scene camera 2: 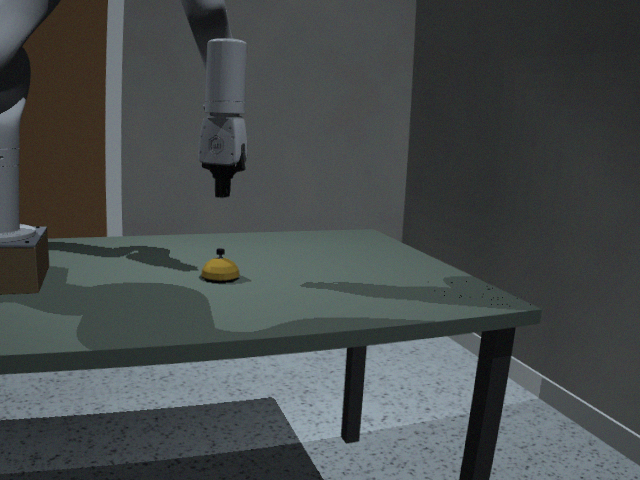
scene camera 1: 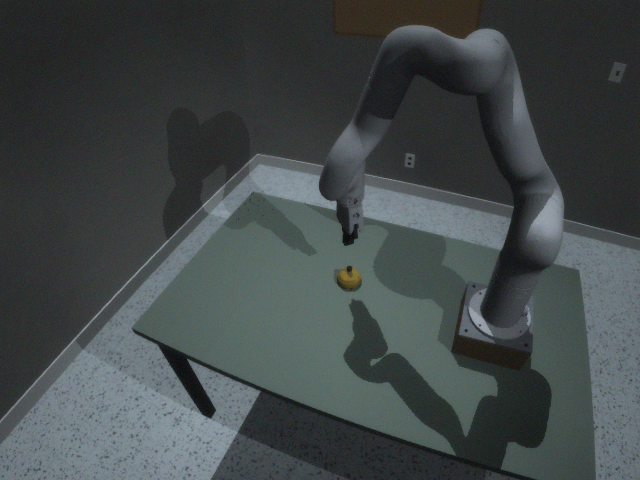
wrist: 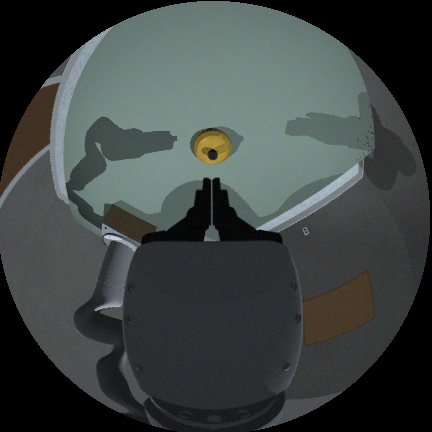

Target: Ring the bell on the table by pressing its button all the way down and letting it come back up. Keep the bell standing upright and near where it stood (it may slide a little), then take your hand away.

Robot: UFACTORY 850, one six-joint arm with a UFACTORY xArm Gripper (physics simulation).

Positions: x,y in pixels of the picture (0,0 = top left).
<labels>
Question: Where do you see a yellow dome bell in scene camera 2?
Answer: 219,270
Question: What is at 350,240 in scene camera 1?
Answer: My gripper.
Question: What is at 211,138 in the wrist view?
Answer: A yellow dome bell.
</labels>
